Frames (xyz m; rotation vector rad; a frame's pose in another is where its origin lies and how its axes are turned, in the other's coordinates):
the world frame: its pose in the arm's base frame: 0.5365 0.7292 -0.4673 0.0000 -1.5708 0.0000
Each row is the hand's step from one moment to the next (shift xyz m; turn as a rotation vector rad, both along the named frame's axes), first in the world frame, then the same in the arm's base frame.
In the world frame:
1: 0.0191 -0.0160 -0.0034 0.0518 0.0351 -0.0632
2: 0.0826 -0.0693 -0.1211 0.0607 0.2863 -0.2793
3: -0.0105 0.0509 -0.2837 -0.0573 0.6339 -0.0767
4: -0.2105 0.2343 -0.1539 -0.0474 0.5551 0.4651
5: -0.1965 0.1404 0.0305 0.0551 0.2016 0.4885
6: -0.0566 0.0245 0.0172 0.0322 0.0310 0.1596
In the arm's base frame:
1: 0.0034 -0.0160 0.0191 0.0632 0.0351 0.0518
2: 0.1211 -0.0693 0.0826 0.2793 0.2863 0.0607
3: 0.2837 0.0509 -0.0105 0.0767 0.6339 -0.0573
4: 0.1539 0.2343 -0.2105 -0.4651 0.5551 -0.0474
5: -0.0305 0.1404 -0.1965 -0.4885 0.2016 0.0551
6: -0.0172 0.0245 -0.0566 -0.1596 0.0310 0.0322

